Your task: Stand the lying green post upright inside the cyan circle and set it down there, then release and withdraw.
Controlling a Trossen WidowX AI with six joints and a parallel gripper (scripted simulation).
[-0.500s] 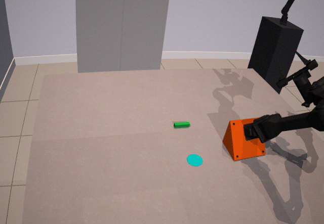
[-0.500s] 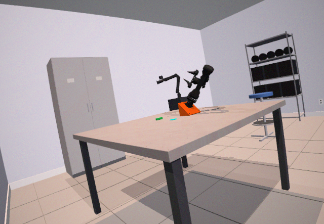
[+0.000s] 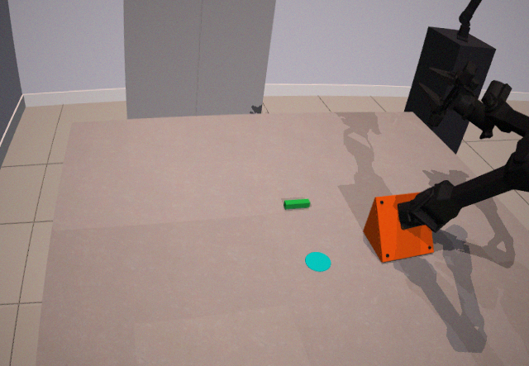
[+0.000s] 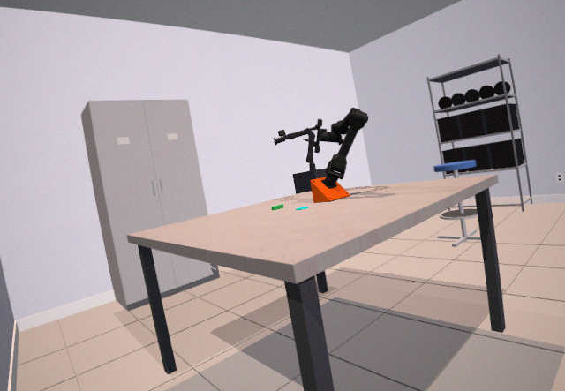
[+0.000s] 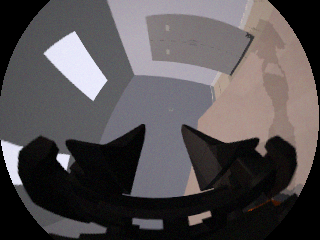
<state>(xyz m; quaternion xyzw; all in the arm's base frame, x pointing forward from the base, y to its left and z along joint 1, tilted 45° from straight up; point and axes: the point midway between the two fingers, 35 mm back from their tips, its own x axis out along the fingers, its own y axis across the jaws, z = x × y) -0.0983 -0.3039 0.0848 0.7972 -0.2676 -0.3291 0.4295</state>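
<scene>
Right now my gripper tip is 360 mm above the green post, 290 mm short of it and 10 mm to the right of it. From my gripper tip the other things lie so: cyan circle: 370 mm below, 310 mm ahead, 200 mm to the left.
</scene>
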